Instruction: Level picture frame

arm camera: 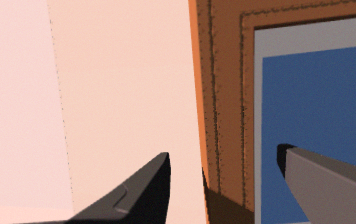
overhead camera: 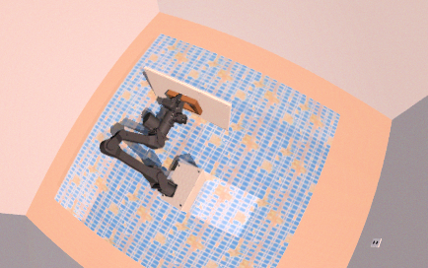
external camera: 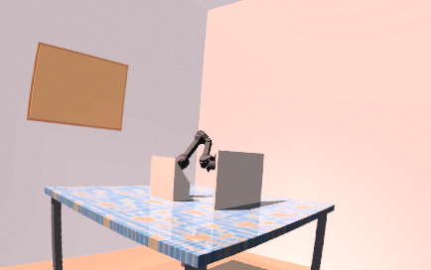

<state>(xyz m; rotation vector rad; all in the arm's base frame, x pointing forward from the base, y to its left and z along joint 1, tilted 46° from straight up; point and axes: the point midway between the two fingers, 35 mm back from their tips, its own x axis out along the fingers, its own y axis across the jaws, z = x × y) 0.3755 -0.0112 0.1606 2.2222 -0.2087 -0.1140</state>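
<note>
Right now my gripper tip is 5 cm above the picture frame, 1 cm to the left of it and 1 cm short of it. The rest, counted from my gripper tip: wall panel (6 cm below, 2 cm ahead, 1 cm to the right).
</note>
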